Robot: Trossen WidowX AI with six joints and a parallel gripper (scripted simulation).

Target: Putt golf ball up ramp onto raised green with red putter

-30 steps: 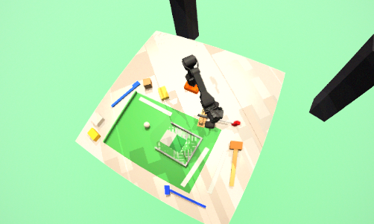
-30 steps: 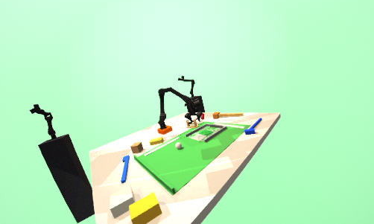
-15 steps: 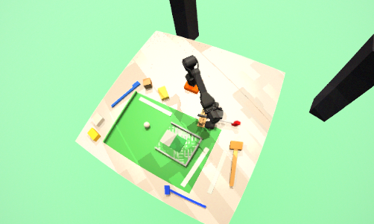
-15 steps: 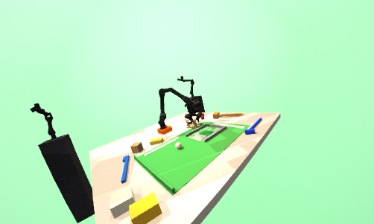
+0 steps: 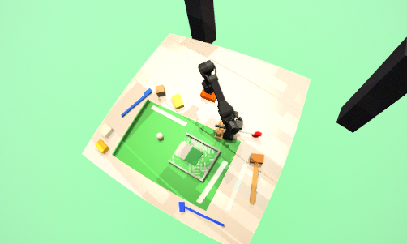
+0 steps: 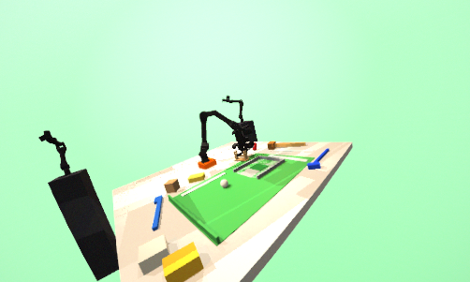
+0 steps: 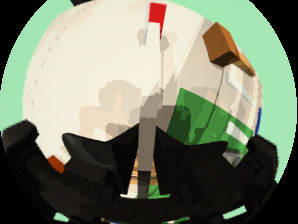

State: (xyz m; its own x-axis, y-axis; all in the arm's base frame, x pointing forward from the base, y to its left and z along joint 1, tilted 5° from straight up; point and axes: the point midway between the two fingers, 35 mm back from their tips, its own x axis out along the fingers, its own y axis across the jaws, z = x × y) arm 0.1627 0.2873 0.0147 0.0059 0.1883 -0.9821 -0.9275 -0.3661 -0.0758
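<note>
The white golf ball lies 300 mm ahead of my gripper tip, 370 mm to the right of it and 10 mm above it. Also, from my gripper tip: tan block (30 mm ahead, 600 mm to the right, 10 mm above); green mat (320 mm ahead, 250 mm to the right, 20 mm below).
</note>
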